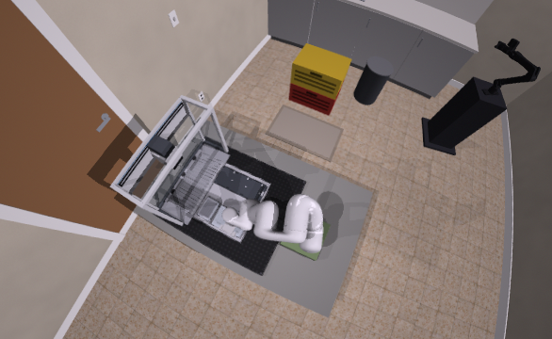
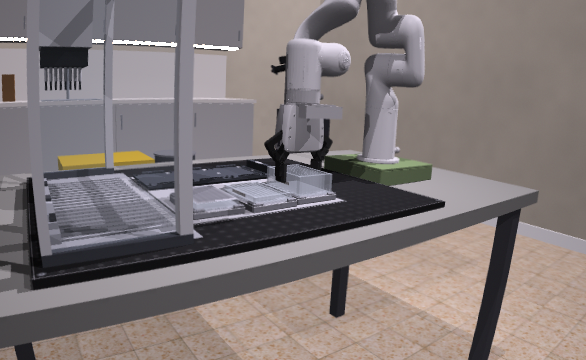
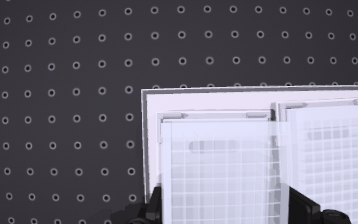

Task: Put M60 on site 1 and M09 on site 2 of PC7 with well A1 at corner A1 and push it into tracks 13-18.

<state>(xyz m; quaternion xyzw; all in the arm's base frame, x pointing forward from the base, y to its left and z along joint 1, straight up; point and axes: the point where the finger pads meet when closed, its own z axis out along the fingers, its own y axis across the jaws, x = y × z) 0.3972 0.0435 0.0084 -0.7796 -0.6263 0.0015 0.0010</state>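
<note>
My gripper is now 40 mm above the plate nest S1. Also, from my hand: plate carrier PC7: 250 mm to the right, 70 mm ahead, 30 mm below; deep-well block M09: 20 mm below; frame post: 350 mm ahead, 200 mm above, 100 mm to the left.
</note>
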